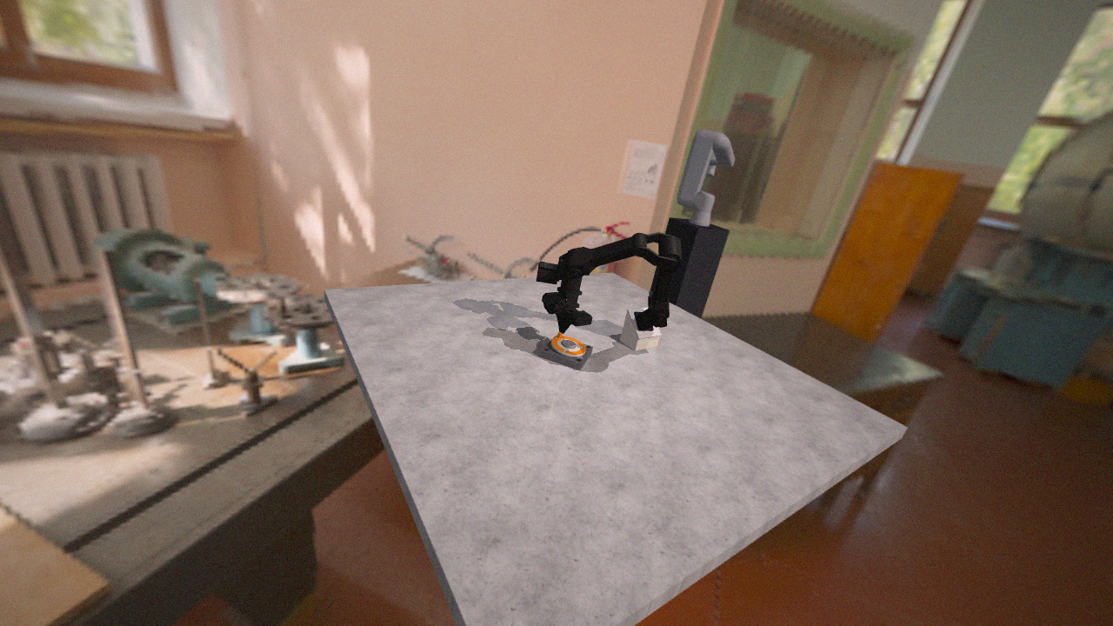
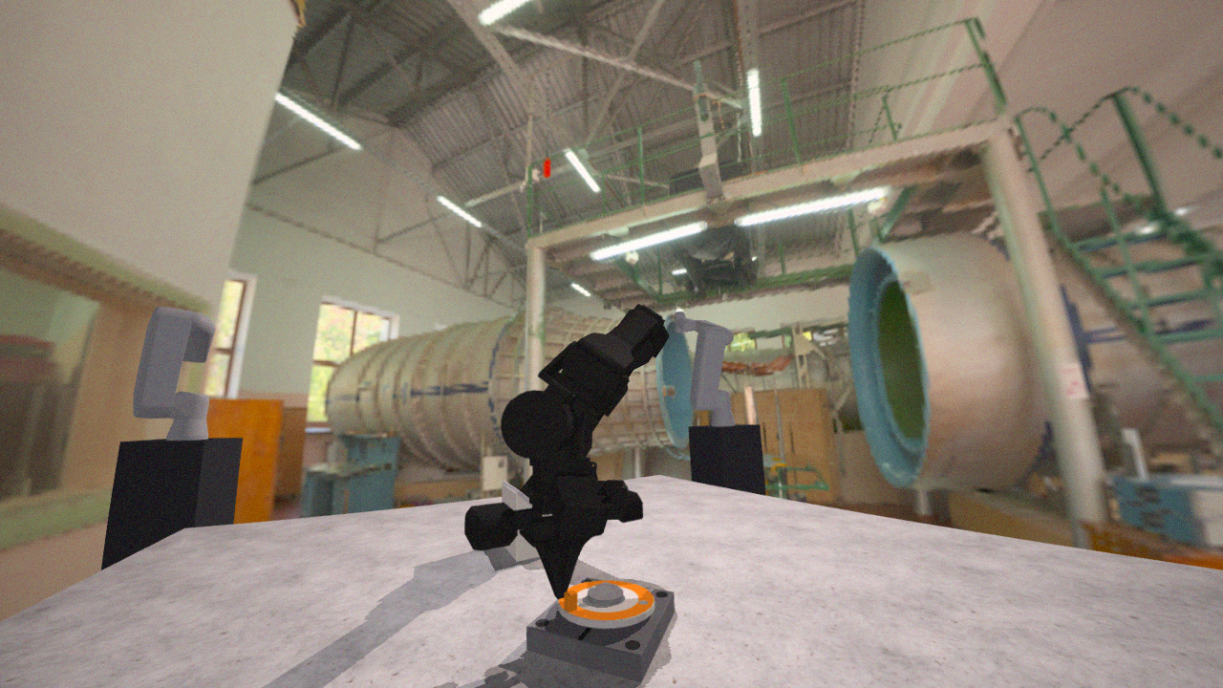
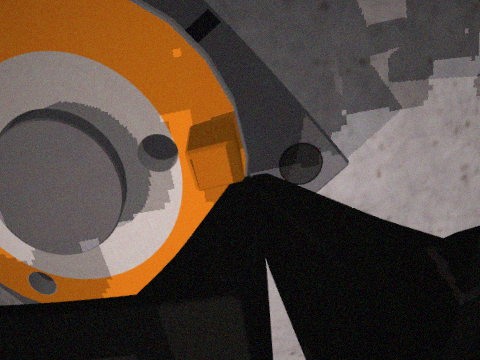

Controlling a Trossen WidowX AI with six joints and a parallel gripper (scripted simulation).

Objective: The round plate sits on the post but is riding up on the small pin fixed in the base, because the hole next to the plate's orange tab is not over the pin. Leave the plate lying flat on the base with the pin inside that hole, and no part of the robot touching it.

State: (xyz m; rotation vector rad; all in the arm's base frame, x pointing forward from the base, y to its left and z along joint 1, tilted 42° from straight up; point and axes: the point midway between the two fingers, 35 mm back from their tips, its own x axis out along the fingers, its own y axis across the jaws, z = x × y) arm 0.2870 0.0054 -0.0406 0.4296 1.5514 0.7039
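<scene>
My gripper tip is now 50 mm to the right of the square base and 20 mm above it.
</scene>
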